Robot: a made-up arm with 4 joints.
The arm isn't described. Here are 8 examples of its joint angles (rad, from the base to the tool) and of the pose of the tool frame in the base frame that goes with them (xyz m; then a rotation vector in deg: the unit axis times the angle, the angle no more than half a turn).
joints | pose
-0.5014 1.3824 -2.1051 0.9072 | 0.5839 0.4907 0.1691 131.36 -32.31 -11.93
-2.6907 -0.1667 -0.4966 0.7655 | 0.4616 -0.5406 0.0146 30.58 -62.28 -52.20
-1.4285 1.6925 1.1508 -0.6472 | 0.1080 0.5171 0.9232 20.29 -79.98 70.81
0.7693 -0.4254 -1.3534 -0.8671 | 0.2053 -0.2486 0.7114 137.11 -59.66 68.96
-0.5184 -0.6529 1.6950 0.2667 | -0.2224 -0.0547 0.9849 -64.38 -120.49 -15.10
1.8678 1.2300 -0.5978 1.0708 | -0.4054 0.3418 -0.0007 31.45 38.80 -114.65
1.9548 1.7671 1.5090 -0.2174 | 0.6376 0.5134 -0.1722 92.63 27.05 -10.92
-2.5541 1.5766 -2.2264 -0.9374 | -0.1895 0.3717 0.2633 27.61 161.83 -49.03
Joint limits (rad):
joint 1: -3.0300..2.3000
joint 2: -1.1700..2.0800
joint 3: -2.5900..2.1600
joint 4: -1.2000..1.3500
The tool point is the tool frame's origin. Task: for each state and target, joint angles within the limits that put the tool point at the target. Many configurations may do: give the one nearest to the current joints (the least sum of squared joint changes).
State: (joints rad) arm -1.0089 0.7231 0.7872 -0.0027
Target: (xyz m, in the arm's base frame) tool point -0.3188 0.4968 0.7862
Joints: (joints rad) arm -0.5136 1.1463 1.1974 0.2639
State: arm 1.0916 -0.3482 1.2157 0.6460
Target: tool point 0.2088 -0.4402 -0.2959
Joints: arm 1.6770 -0.7614 0.8418 -0.2100
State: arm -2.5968 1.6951 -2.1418 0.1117
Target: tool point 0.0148 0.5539 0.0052
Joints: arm -2.4594 2.0108 -1.2696 -0.0062
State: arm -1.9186 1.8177 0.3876 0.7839
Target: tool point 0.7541 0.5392 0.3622
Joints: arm -1.7741 1.5446 -0.3368 0.3957
